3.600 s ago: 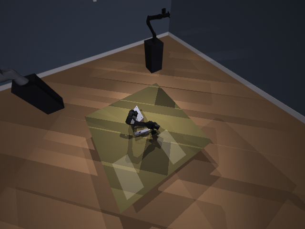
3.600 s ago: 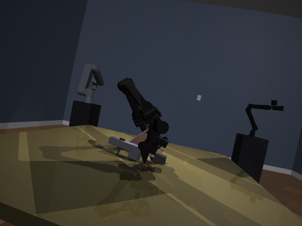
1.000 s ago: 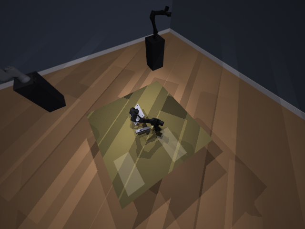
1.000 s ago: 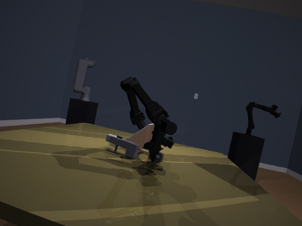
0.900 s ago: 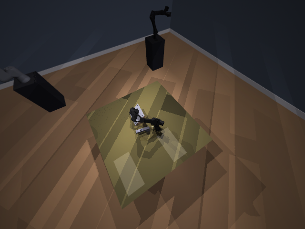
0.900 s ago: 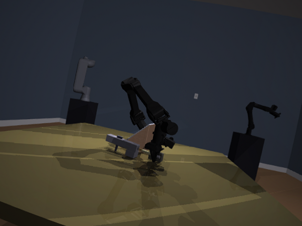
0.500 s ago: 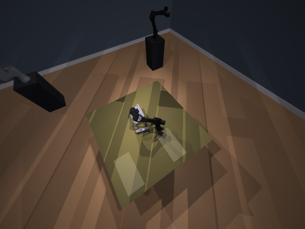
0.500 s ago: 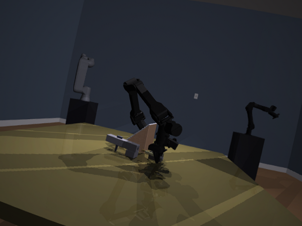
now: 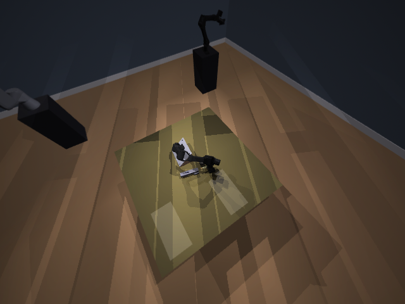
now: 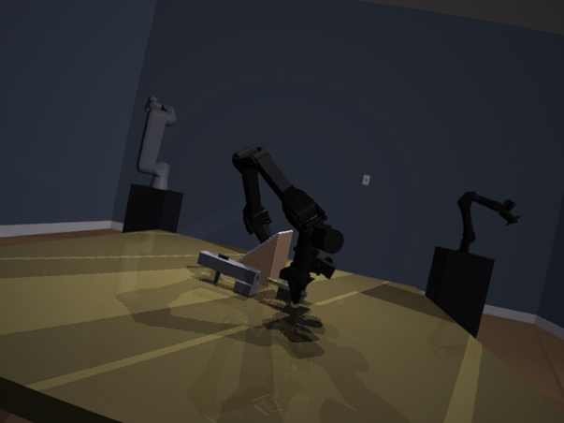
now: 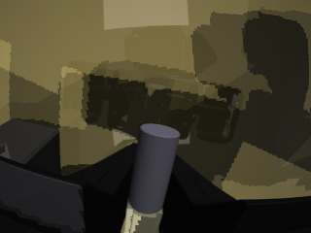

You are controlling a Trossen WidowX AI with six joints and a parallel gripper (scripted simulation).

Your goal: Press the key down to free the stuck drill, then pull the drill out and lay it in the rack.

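Right now my gripper tip is 10 mm past the drill, 40 mm to the left of it and 40 mm below it. From my gripper tip the other things lie so: dark key: 40 mm behind, 230 mm to the right, 40 mm above; dark block: 80 mm behind, 20 mm to the right, 10 mm above; grey block-shaped holder: 40 mm behind, 200 mm to the right, 30 mm above.
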